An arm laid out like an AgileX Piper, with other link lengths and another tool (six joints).
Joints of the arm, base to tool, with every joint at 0 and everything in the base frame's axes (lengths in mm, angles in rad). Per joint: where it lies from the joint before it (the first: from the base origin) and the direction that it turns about. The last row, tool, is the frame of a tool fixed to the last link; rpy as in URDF.
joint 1: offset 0 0 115.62 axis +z
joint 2: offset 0 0 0 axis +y
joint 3: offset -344.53 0 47.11 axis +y
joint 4: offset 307.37 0 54.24 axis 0.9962 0 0.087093
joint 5: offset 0 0 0 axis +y
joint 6: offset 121.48 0 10.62 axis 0.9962 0 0.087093
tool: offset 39.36 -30 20.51 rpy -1.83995 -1.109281 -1.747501
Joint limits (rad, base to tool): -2.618..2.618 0..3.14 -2.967..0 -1.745..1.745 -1.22..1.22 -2.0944..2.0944
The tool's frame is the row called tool.
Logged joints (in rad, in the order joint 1, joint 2, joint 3, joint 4, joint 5, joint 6), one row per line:
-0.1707 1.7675 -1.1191 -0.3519 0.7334 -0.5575
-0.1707 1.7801 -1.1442 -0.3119 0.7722 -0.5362
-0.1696 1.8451 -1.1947 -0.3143 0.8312 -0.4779
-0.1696 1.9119 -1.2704 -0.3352 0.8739 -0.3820
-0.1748 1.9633 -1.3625 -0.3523 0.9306 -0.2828
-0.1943 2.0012 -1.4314 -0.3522 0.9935 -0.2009
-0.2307 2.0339 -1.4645 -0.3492 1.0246 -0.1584
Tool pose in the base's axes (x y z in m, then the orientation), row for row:
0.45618 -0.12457 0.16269 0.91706 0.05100 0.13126 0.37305
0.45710 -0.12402 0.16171 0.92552 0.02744 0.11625 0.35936
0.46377 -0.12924 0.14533 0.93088 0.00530 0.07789 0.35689
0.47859 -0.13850 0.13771 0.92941 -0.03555 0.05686 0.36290
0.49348 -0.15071 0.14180 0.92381 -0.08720 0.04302 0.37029
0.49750 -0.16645 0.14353 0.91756 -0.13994 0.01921 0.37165
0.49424 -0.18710 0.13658 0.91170 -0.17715 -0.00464 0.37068
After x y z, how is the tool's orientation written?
As a quaternion, x y z w.
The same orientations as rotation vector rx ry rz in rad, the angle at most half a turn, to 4 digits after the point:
2.3495 0.1307 0.3363
2.3866 0.0708 0.2998
2.4033 0.0137 0.2011
2.3926 -0.0915 0.1464
2.3699 -0.2237 0.1104
2.3523 -0.3588 0.0492
2.3383 -0.4544 -0.0119

